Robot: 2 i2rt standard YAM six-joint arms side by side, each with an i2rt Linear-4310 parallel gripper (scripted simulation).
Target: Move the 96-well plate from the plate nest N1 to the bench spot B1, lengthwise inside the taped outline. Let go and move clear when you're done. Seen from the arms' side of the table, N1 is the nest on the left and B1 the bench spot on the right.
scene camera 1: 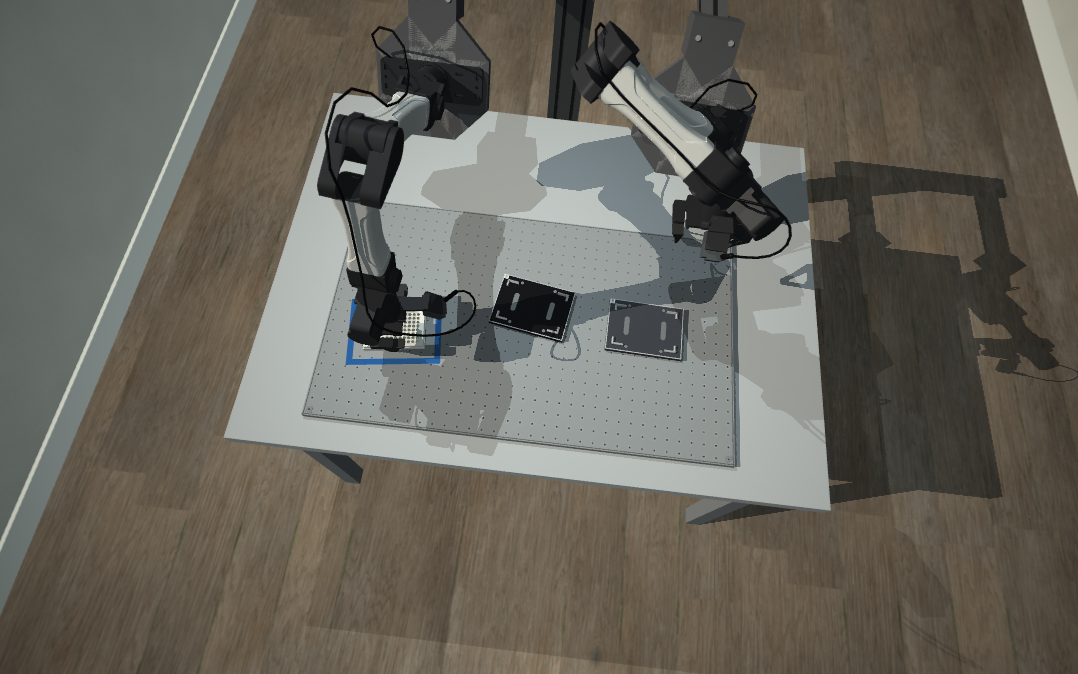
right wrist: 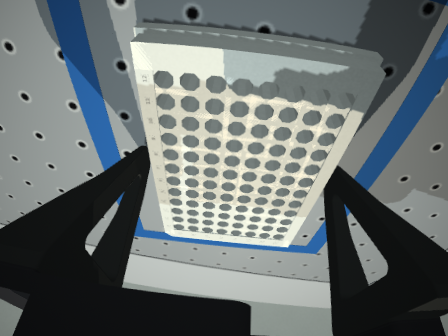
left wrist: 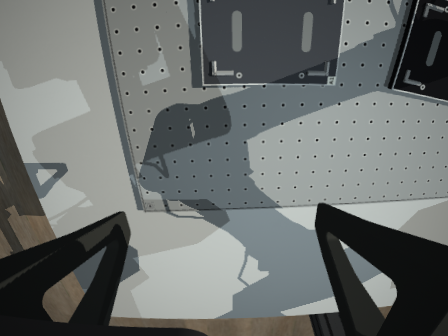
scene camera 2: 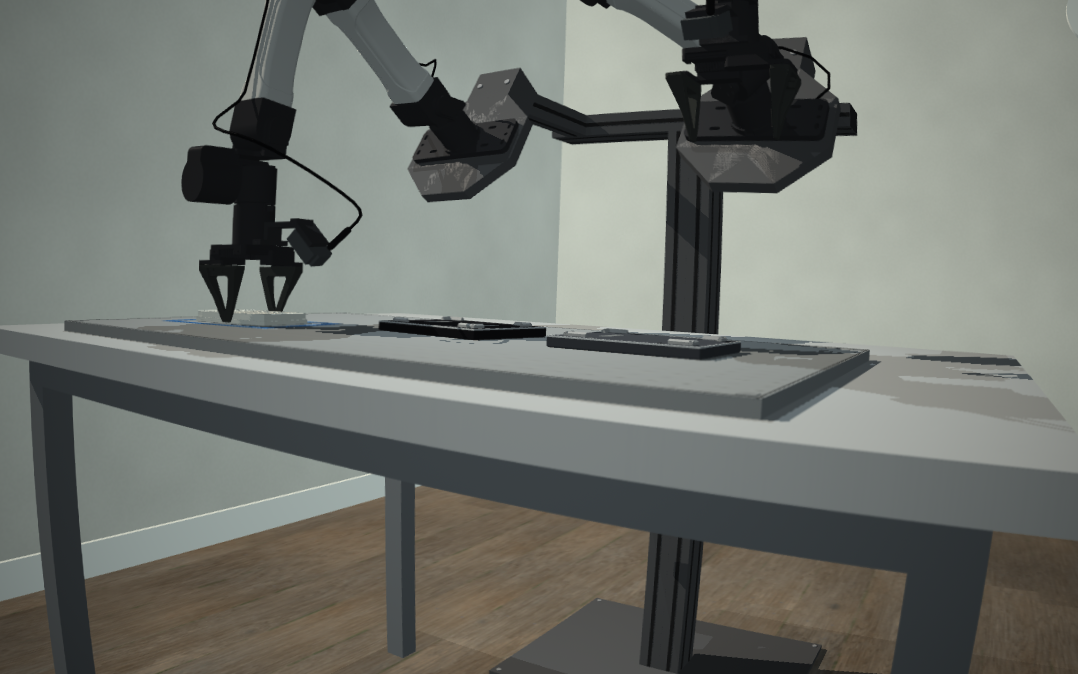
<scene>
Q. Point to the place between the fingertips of the left gripper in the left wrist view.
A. At 220,218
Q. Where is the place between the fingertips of the left gripper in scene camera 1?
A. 700,242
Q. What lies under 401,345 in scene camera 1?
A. The right gripper.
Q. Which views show the right gripper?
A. Scene camera 1, the right wrist view and scene camera 2 only.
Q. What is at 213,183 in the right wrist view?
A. A white 96-well plate.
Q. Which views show the left gripper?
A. Scene camera 1, the left wrist view and scene camera 2 only.
</scene>
